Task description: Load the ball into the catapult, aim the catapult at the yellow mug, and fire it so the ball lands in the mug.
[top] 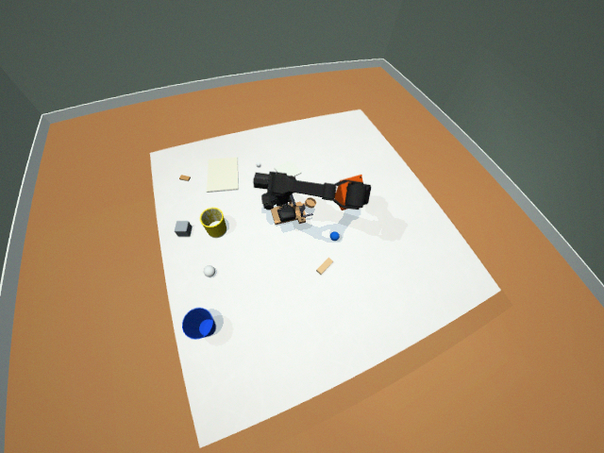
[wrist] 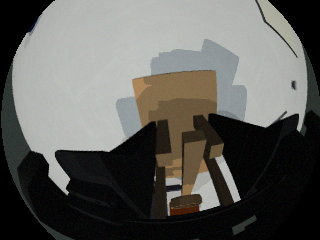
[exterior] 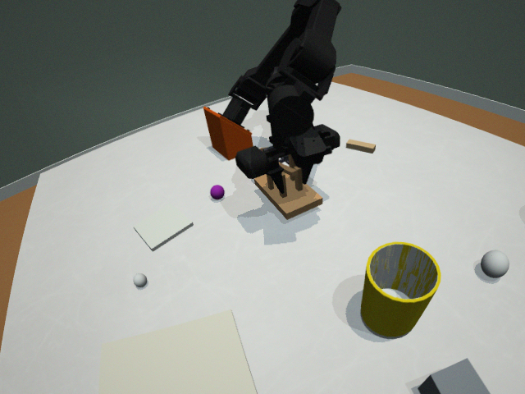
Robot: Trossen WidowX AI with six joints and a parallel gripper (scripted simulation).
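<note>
Now: gripper tip 130 mm past the purple ball, 110 mm to the left of it and 30 mm above it. From my gripper tip the other things lie so: wooden catapult: 70 mm behind, 30 mm to the left, 20 mm above; blue ball: 170 mm behind, 180 mm to the left, 30 mm below; thin plate: 120 mm behind, 250 mm to the right, 40 mm below.
</note>
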